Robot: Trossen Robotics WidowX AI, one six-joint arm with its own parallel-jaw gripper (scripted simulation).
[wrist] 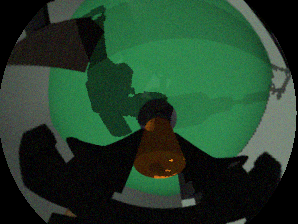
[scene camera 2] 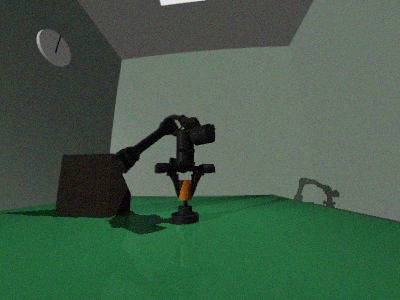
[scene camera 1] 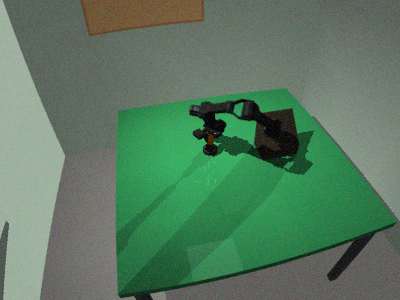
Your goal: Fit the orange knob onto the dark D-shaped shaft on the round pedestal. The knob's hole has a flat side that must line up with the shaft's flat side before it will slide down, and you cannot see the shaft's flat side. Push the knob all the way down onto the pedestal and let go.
Labels:
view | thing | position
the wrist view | gripper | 158, 133
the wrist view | orange knob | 159, 155
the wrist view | pedestal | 154, 108
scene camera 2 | gripper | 185, 196

